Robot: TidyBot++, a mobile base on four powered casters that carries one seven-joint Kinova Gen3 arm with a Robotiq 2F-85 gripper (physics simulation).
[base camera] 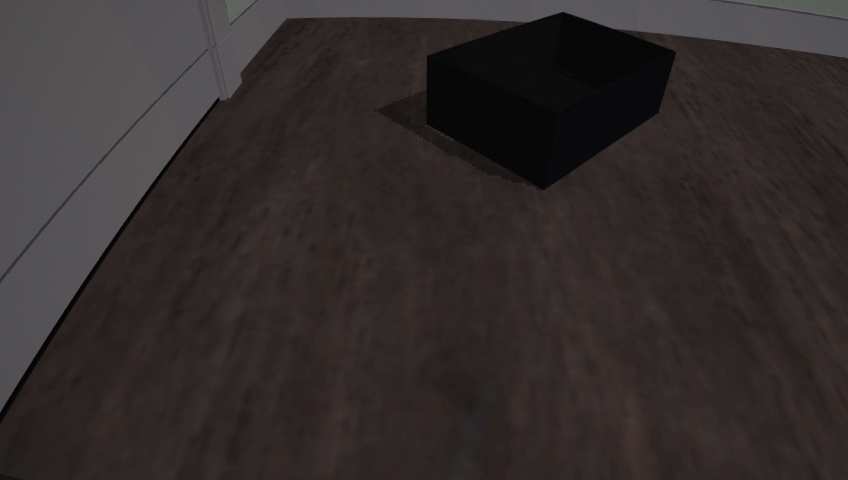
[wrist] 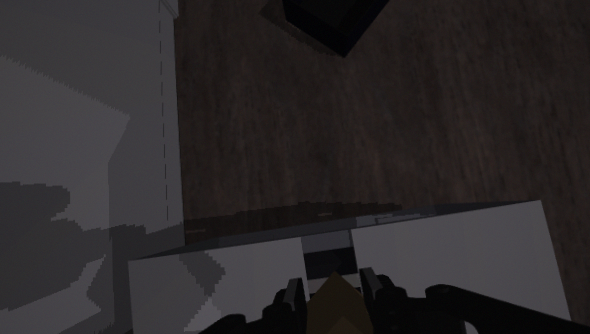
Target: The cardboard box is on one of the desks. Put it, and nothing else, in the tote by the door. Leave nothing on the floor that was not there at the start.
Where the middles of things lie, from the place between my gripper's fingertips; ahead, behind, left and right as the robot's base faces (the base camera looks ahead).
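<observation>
You'd find the black tote [base camera: 540,99] 51 cm below my hand, 61 cm ahead of it and 16 cm to the right of it.
</observation>
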